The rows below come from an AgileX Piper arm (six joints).
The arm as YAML. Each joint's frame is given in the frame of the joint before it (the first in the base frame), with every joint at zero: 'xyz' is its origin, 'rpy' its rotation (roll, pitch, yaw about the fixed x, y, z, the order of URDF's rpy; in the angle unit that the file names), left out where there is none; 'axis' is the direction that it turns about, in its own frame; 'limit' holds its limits. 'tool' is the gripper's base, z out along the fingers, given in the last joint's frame.
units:
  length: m
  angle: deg
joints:
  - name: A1
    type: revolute
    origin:
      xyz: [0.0, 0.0, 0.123]
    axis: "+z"
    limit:
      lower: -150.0
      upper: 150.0
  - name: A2
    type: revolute
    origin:
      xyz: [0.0, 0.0, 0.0]
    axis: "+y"
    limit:
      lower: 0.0
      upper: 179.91
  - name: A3
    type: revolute
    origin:
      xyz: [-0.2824, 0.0, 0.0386]
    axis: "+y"
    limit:
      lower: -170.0
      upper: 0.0
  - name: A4
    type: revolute
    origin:
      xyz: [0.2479, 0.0, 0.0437]
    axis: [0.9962, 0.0, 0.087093]
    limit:
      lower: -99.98
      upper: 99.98
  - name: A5
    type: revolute
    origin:
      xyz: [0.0, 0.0, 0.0]
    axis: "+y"
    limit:
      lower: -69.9
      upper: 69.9
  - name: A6
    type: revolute
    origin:
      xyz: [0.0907, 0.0, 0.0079]
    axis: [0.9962, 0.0, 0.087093]
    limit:
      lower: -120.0
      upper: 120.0
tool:
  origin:
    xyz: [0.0, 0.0, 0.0]
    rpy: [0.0, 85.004, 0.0]
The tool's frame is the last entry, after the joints.
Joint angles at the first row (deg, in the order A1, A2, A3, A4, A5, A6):
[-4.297 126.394 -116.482 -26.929 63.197 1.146]
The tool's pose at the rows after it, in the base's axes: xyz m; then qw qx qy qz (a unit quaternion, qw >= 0):
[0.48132 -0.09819 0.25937 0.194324 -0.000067 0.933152 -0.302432]
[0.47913 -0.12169 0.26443 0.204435 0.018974 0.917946 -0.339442]
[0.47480 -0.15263 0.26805 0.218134 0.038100 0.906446 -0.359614]
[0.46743 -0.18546 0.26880 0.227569 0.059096 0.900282 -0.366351]
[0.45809 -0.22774 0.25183 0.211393 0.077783 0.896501 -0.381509]
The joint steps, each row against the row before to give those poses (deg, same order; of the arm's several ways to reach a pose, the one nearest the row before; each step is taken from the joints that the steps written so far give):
[-1.662 0.115 -0.001 -9.797 -2.062 4.182]
[-2.235 0.000 0.001 -4.928 -1.605 2.406]
[-3.551 -0.001 0.002 -2.350 -2.979 0.976]
[-4.069 0.116 -0.003 -0.171 -2.980 -0.001]
[-4.927 2.235 -0.002 -1.546 -2.462 -0.002]

